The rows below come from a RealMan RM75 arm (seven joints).
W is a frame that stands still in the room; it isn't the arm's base.
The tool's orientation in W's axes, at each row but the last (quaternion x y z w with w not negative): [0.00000 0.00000 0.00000 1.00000]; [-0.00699 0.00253 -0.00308 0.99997]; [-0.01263 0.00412 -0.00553 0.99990]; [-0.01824 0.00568 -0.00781 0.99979]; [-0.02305 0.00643 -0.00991 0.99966]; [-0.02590 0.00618 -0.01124 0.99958]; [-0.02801 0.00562 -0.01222 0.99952]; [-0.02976 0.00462 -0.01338 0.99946]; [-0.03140 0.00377 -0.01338 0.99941]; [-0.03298 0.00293 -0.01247 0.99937]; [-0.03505 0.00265 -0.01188 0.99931]
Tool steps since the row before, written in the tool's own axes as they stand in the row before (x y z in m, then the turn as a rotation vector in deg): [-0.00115 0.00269 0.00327 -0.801 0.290 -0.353]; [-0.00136 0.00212 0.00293 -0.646 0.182 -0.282]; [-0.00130 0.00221 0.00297 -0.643 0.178 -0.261]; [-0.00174 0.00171 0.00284 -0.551 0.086 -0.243]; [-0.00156 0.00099 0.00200 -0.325 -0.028 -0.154]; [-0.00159 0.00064 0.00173 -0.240 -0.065 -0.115]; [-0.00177 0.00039 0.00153 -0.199 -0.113 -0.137]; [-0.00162 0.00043 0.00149 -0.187 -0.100 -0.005]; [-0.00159 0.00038 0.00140 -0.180 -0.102 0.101]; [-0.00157 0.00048 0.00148 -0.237 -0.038 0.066]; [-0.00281 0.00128 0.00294 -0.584 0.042 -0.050]
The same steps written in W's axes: [-0.00115 0.00269 0.00327 -0.801 0.290 -0.353]; [-0.00133 0.00217 0.00291 -0.646 0.182 -0.281]; [-0.00125 0.00230 0.00292 -0.643 0.179 -0.260]; [-0.00168 0.00184 0.00279 -0.552 0.086 -0.240]; [-0.00151 0.00111 0.00197 -0.328 -0.029 -0.149]; [-0.00155 0.00076 0.00171 -0.243 -0.065 -0.109]; [-0.00174 0.00052 0.00152 -0.203 -0.116 -0.128]; [-0.00159 0.00056 0.00148 -0.190 -0.095 0.003]; [-0.00157 0.00051 0.00138 -0.182 -0.091 0.108]; [-0.00155 0.00062 0.00145 -0.237 -0.028 0.070]; [-0.00276 0.00155 0.00286 -0.583 0.052 -0.050]
